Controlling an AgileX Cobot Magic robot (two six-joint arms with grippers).
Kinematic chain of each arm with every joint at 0, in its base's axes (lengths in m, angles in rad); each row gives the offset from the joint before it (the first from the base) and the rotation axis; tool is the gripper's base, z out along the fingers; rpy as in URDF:
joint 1: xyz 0 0 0.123 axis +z
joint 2: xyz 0 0 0 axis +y
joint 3: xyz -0.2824 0 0.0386 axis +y
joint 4: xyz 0.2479 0 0.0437 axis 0.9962 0 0.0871
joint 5: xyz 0 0 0 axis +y
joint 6: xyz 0.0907 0 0.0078 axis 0.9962 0 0.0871
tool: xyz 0 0 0 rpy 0 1.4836 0
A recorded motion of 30 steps. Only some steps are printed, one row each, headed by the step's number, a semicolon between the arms.
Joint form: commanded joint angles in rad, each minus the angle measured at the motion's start. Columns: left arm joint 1, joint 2, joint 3, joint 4, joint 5, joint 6; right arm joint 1, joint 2, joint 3, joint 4, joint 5, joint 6.
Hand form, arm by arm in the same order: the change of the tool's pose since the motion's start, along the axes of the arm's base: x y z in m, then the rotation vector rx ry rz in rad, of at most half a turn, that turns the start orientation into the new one. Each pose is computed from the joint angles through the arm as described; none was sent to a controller.
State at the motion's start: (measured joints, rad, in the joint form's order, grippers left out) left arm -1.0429 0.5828 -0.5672 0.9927 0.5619 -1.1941; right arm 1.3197 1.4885 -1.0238 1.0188 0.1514 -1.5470
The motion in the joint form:
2: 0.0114 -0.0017 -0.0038 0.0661 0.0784 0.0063; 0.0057 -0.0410 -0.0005 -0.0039 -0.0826 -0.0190
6: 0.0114 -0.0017 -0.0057 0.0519 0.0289 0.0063; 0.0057 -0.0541 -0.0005 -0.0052 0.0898 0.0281
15: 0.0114 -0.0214 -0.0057 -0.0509 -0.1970 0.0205; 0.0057 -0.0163 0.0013 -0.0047 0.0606 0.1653
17: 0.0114 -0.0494 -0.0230 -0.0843 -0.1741 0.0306; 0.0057 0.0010 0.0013 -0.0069 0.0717 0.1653
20: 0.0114 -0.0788 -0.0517 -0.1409 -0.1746 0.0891; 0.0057 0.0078 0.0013 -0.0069 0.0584 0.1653
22: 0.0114 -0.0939 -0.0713 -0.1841 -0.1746 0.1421; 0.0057 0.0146 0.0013 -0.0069 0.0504 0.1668
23: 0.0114 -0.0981 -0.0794 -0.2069 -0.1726 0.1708; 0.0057 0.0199 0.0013 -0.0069 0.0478 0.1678
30: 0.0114 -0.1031 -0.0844 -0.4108 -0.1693 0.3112; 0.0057 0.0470 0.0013 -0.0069 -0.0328 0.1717
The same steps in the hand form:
2: 0.0044 0.0084 0.0010 0.0666 -0.0376 0.0817; 0.0030 -0.0062 0.0173 0.0729 -0.0654 -0.0512
6: 0.0026 0.0044 0.0030 0.0373 -0.0422 0.0384; -0.0115 -0.0102 0.0146 0.0139 0.0441 0.0670
15: -0.0101 -0.0086 0.0124 -0.1222 -0.0513 -0.1582; -0.0075 -0.0033 0.0027 -0.0016 0.1656 -0.0181
17: -0.0132 -0.0017 0.0191 -0.1600 -0.0476 -0.1438; -0.0077 -0.0006 -0.0035 -0.0246 0.1723 -0.0104
20: -0.0185 0.0046 0.0302 -0.1943 -0.0703 -0.1594; -0.0063 0.0007 -0.0053 -0.0244 0.1683 -0.0210
22: -0.0218 0.0082 0.0370 -0.2060 -0.0877 -0.1726; -0.0054 0.0019 -0.0073 -0.0269 0.1678 -0.0282
23: -0.0230 0.0093 0.0393 -0.2057 -0.0932 -0.1782; -0.0050 0.0028 -0.0090 -0.0306 0.1688 -0.0310
30: -0.0278 0.0071 0.0369 -0.2233 -0.0221 -0.2273; 0.0027 0.0081 -0.0153 -0.0159 0.1429 -0.0949

